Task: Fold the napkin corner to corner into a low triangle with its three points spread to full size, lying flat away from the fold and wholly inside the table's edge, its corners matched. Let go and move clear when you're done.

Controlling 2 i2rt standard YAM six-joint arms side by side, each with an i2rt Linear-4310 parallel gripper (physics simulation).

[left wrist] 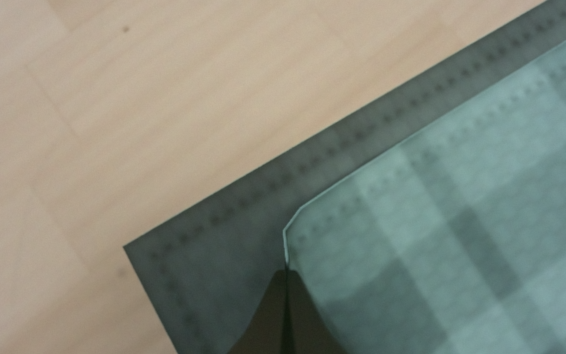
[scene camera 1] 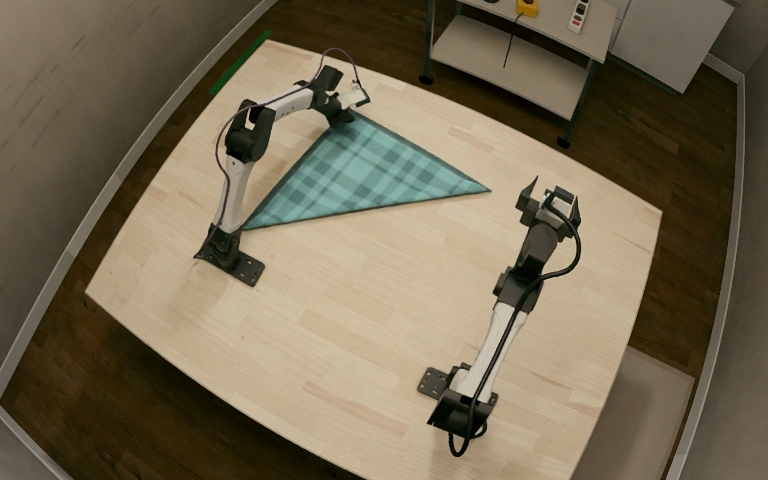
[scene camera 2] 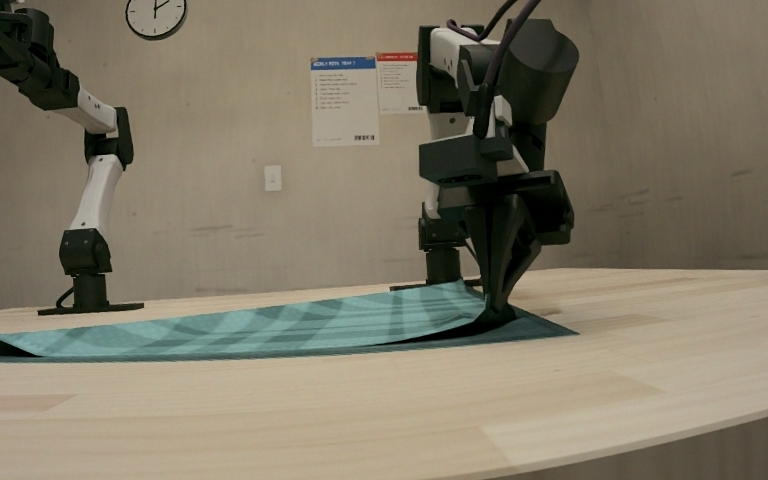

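The teal plaid napkin (scene camera 1: 362,175) (scene camera 2: 254,328) (left wrist: 425,210) is folded over into a triangle. The left wrist view shows its darker lower layer reaching past the upper layer's edge, with the lower corner beyond the upper one. In scene camera 2 the upper layer rises off the lower near the gripper, with a dark gap beneath. My left gripper (scene camera 1: 345,121) (scene camera 2: 498,311) (left wrist: 286,283) is shut on the upper layer's corner, low over the lower layer; its fingers hide the corner's tip. My right gripper (scene camera 1: 556,191) is open and empty, to the right of the napkin, apart from it.
The wooden table (scene camera 1: 351,305) (scene camera 2: 339,418) bears both arm bases. The left arm's base (scene camera 1: 249,268) stands near the napkin's lower left point. A grey cart (scene camera 1: 509,84) stands beyond the table's far edge.
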